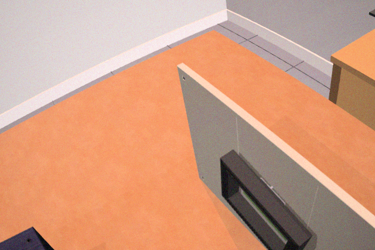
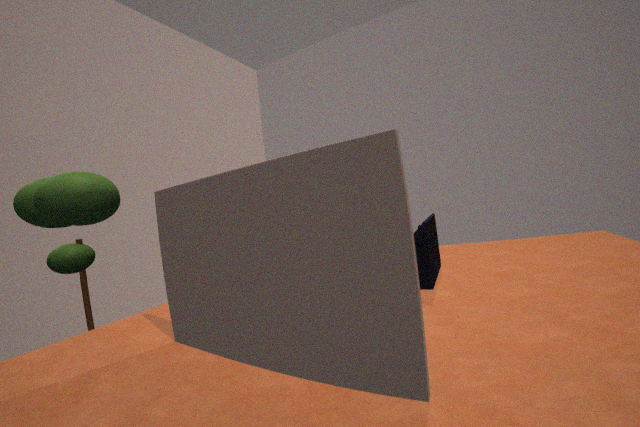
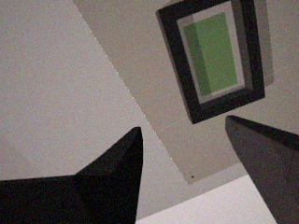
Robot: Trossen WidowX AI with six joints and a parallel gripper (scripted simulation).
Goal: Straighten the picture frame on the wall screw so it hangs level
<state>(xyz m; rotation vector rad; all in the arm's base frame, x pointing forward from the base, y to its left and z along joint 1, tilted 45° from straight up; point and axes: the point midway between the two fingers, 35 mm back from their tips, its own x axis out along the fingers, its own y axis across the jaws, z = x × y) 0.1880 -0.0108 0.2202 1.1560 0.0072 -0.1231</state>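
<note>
My gripper tip is now 19 cm short of the picture frame, 9 cm above it and 2 cm to the right of it. Round my gripper tip: wall panel 20 cm ahead, 9 cm below, 1 cm to the left.
</note>
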